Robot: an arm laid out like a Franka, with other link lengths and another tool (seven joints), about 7 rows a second.
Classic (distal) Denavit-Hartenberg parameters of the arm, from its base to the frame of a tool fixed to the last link. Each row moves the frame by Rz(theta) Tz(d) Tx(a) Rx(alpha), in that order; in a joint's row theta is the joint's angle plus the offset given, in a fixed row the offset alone. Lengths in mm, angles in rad.
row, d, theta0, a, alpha
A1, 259.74, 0, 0, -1.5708
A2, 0, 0, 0, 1.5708
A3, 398.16, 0, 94.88, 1.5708
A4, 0, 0, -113.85, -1.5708
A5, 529.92, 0, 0, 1.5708
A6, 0, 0, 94.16, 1.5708
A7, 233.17, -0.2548, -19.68, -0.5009
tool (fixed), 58.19, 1.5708, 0, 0
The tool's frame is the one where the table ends.
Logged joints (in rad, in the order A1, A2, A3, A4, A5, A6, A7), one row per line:
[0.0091 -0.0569 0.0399 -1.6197 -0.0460 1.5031 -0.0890]
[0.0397 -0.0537 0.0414 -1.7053 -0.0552 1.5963 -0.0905]
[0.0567 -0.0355 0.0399 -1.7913 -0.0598 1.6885 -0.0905]
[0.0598 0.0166 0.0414 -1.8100 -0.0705 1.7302 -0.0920]
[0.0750 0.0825 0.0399 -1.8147 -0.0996 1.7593 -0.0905]
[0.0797 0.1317 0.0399 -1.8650 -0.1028 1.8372 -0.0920]
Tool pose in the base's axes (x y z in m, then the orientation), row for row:
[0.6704 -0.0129 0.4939 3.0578 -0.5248 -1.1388]
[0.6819 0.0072 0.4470 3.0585 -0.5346 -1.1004]
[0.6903 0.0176 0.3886 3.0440 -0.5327 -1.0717]
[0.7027 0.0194 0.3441 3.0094 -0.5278 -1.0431]
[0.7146 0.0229 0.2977 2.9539 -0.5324 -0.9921]
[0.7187 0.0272 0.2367 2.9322 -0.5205 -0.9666]
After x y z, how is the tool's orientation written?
As angles about the fixed x, y, z axes (roll, pitch, yaw), in radians.
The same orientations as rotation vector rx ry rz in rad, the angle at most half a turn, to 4 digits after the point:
[2.2877 -1.5010 0.5571]
[2.3149 -1.4565 0.5790]
[2.3295 -1.4256 0.5725]
[2.3295 -1.3946 0.5465]
[2.3234 -1.3356 0.5224]
[2.3334 -1.3091 0.5000]

